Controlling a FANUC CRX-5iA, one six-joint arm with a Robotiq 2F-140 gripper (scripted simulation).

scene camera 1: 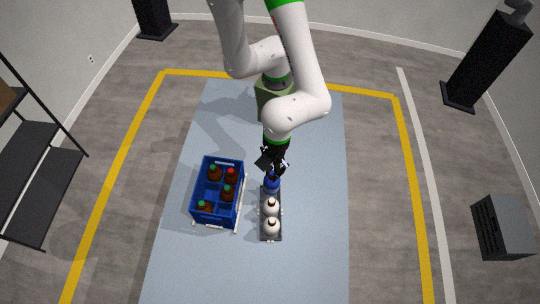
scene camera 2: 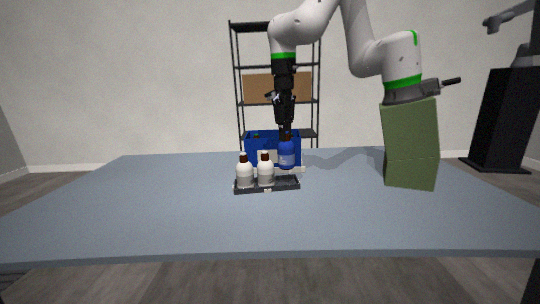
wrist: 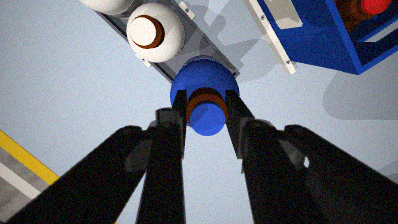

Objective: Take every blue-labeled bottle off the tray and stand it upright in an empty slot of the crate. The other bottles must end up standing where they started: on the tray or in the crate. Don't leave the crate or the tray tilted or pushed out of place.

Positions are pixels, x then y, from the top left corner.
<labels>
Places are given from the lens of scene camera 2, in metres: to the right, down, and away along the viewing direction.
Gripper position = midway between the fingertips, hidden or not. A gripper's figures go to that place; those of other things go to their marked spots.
my gripper [scene camera 2: 285, 139]: 0.06, -0.05, 0.94
blue crate [scene camera 2: 269, 139]: 0.00, -0.06, 1.09
</labels>
